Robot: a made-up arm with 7 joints. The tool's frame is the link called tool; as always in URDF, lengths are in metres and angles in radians. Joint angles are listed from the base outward. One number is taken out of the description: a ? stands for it. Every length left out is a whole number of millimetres.
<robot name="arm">
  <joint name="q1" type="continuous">
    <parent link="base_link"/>
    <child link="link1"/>
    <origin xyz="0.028 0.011 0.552"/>
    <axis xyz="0 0 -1"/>
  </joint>
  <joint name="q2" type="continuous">
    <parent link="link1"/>
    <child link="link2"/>
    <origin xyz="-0.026 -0.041 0"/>
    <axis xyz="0 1 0"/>
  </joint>
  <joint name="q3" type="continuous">
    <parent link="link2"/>
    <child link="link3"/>
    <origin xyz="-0.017 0 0.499"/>
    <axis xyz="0 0 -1"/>
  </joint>
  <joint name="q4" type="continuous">
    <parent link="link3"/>
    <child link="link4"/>
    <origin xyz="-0.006 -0.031 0"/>
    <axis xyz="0 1 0"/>
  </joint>
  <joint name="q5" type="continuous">
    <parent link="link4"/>
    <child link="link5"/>
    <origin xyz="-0.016 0 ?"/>
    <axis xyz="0 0 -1"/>
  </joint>
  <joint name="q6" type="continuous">
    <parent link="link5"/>
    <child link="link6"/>
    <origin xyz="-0.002 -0.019 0"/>
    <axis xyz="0 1 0"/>
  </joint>
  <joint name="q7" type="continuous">
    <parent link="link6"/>
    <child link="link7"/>
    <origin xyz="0.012 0 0.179"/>
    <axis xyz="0 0 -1"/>
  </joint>
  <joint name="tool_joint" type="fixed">
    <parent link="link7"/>
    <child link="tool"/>
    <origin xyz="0.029 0.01 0" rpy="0.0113 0.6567 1.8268"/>
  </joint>
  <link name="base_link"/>
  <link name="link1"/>
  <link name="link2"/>
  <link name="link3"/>
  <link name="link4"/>
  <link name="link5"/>
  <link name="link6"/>
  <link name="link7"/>
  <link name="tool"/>
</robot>
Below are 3 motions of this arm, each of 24 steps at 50 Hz.
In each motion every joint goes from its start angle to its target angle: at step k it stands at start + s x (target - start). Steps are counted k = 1, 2, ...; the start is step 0. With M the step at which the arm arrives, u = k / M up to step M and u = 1 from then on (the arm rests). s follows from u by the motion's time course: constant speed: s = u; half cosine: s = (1 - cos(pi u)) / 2; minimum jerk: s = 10 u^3 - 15 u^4 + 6 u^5.
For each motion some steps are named. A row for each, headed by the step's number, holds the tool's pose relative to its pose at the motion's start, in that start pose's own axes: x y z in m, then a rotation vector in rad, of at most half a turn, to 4 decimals.
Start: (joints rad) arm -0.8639 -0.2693 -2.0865 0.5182 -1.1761 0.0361 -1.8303
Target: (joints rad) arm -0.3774 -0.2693 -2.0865 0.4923 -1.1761 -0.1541 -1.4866
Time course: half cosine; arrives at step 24
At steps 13, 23, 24:
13: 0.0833 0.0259 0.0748 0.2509 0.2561 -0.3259
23: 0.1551 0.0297 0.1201 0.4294 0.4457 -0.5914
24: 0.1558 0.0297 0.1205 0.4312 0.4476 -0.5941

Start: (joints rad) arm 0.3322 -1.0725 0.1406 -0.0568 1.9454 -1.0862 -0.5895
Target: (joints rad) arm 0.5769 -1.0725 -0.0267 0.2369 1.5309 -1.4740 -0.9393
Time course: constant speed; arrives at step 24
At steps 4, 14, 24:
4: -0.0035 0.0300 0.0381 -0.1653 0.0498 0.0231
14: -0.0035 0.1117 0.1212 -0.5646 0.1966 0.0847
24: 0.0072 0.1954 0.1856 -0.9418 0.3692 0.1497

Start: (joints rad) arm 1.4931 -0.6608 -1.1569 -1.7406 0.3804 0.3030 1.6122
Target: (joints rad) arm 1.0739 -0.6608 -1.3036 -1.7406 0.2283 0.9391 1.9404
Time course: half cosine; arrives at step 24
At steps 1, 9, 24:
1: -0.0002 -0.0014 0.0003 0.0026 0.0020 0.0009
9: -0.0061 -0.1013 0.0121 0.1668 0.1504 0.0678
24: 0.0123 -0.3015 -0.0136 0.3766 0.5052 0.2452

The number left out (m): 0.337
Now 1 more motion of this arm.
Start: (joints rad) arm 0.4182 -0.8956 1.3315 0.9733 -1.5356 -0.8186 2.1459
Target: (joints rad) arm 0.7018 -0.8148 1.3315 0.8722 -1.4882 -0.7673 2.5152
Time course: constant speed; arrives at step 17
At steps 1, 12, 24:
1: -0.0037 0.0127 -0.0083 -0.0047 -0.0095 -0.0281
12: -0.0302 0.1460 -0.1136 -0.0396 -0.1455 -0.3334
24: -0.0332 0.2014 -0.1687 -0.0445 -0.2258 -0.4682

